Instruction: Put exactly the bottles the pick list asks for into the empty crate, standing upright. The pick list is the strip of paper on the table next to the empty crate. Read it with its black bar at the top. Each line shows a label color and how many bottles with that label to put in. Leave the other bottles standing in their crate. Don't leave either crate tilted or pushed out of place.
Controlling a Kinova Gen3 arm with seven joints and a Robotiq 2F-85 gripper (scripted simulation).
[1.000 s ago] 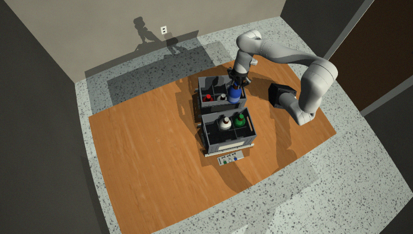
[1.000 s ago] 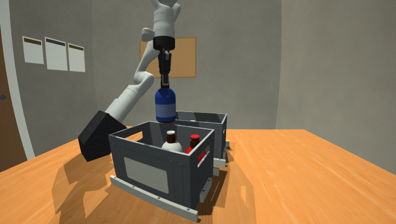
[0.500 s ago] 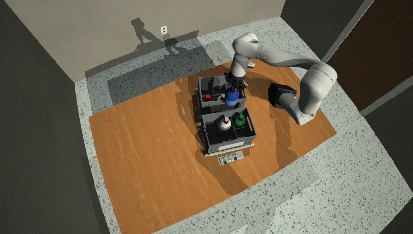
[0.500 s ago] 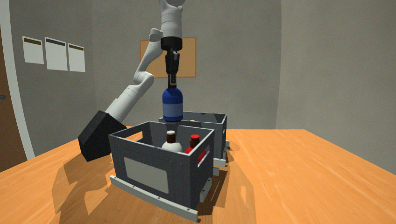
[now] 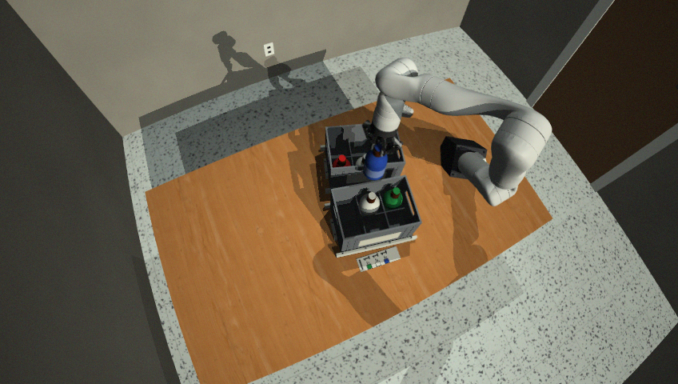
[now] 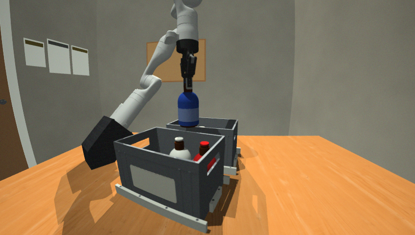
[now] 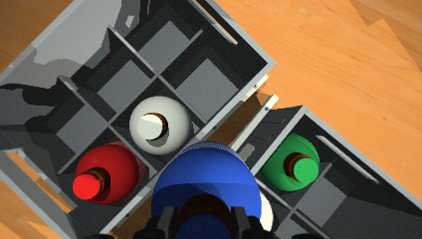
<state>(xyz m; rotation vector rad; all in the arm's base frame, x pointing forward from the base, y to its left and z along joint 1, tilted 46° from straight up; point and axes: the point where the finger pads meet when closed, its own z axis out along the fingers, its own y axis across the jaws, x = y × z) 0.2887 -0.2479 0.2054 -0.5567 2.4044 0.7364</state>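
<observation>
Right now my hand is 7 cm above the blue bottle. Round my hand: red bottle (8 cm ahead, 9 cm to the right, 25 cm below); green bottle (6 cm behind, 8 cm to the left, 25 cm below); pick list (4 cm ahead, 26 cm to the left, 33 cm below).
</observation>
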